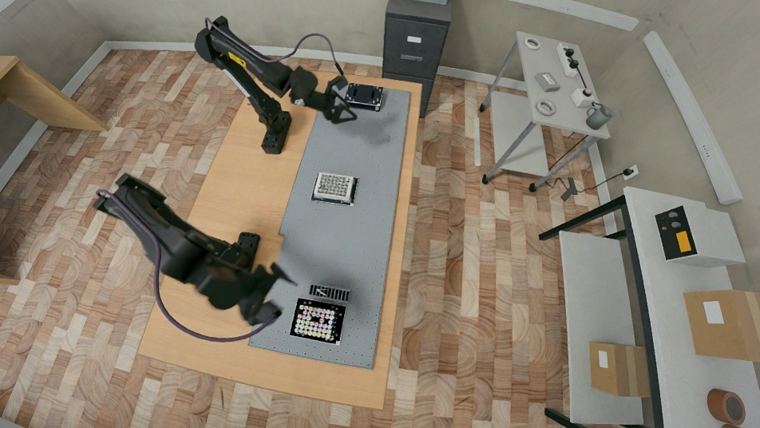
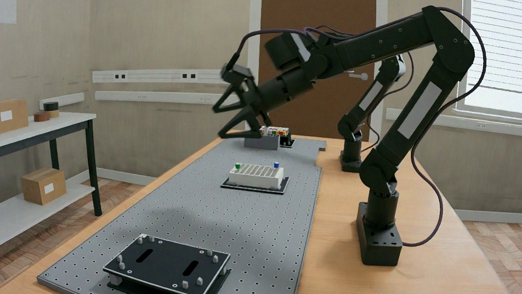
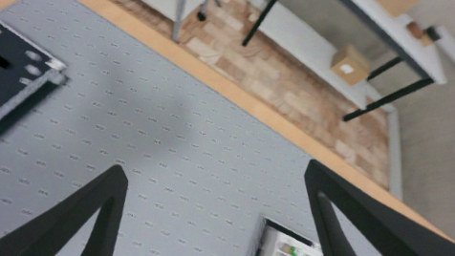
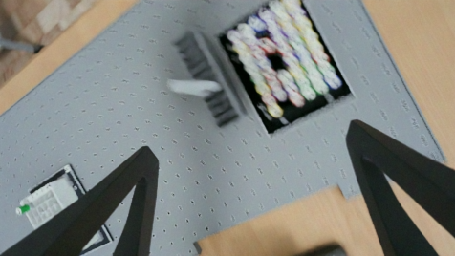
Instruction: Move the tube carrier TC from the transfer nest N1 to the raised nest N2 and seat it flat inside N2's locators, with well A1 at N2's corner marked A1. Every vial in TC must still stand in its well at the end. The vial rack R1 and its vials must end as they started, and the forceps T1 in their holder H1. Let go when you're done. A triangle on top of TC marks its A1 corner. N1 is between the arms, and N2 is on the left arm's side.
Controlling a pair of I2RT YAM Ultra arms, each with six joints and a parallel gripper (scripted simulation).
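Now: left hand 210 mm to the left of the white tube carrier TC, 180 mm above it and 50 mm past it. Also, from my left hand: raised nest N2: 260 mm to the left, 170 mm below, 10 mm ahead; then transfer nest N1: 210 mm to the right, 200 mm below, 50 mm behind; then forceps T1: 580 mm to the right, 130 mm below, 20 mm behind.
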